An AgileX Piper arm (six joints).
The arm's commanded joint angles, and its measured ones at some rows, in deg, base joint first. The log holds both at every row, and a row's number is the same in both.
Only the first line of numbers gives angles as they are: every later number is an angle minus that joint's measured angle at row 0.
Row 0, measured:
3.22, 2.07, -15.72, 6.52, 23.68, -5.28
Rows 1 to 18, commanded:
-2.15, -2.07, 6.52, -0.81, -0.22, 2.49
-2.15, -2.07, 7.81, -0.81, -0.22, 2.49
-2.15, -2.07, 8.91, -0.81, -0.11, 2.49
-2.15, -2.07, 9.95, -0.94, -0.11, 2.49
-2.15, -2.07, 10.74, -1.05, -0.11, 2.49
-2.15, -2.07, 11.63, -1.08, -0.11, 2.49
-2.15, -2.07, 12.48, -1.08, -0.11, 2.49
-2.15, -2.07, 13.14, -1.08, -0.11, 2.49
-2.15, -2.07, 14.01, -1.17, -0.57, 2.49
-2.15, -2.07, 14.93, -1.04, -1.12, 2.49
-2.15, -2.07, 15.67, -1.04, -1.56, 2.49
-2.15, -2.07, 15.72, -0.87, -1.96, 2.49
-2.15, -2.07, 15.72, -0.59, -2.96, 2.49
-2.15, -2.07, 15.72, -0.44, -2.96, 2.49
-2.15, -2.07, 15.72, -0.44, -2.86, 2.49
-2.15, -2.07, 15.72, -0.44, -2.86, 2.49
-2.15, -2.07, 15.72, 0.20, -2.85, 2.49
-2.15, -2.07, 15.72, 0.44, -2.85, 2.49
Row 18, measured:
-1.79, -1.66, 15.42, -0.40, -1.66, 2.48
